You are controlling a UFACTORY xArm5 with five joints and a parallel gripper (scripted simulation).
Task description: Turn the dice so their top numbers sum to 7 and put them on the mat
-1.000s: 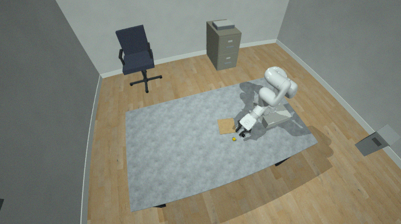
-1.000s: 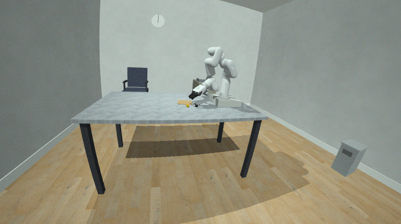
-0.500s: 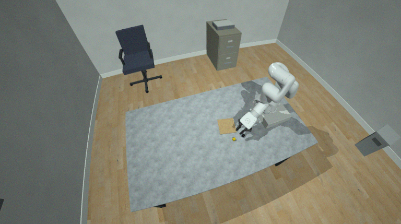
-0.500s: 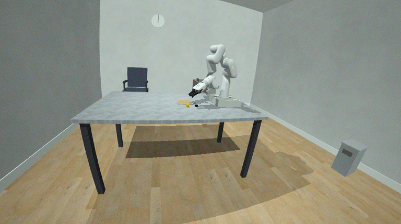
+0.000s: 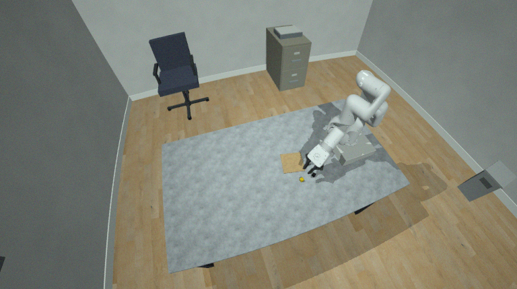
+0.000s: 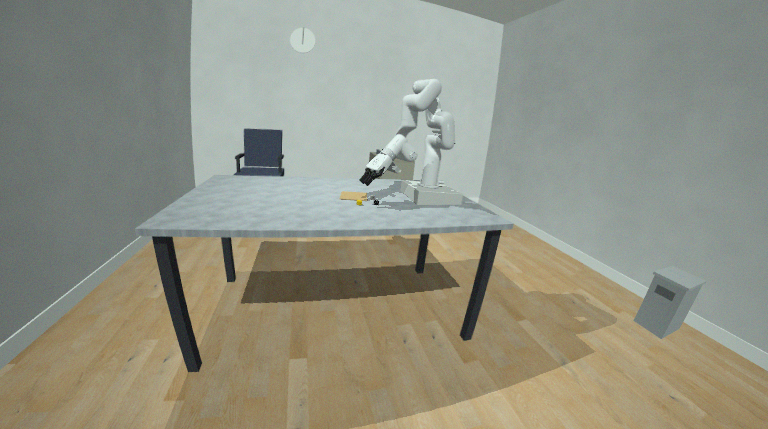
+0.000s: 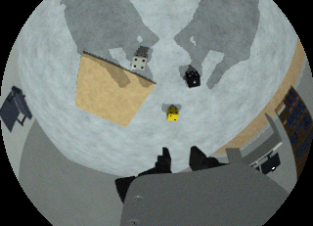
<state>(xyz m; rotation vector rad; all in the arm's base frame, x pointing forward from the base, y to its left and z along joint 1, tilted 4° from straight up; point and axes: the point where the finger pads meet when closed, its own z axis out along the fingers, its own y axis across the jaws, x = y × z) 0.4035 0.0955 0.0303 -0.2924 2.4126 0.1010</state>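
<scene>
The yellow die lies 110 mm below my hand, 30 mm ahead of it and 10 mm to the left of it. Round my hand: white die: 110 mm below, 70 mm to the right, 60 mm behind; then black die: 110 mm below, 60 mm behind, 10 mm to the left; then tan mat: 130 mm to the right, 120 mm below, 20 mm ahead.
</scene>
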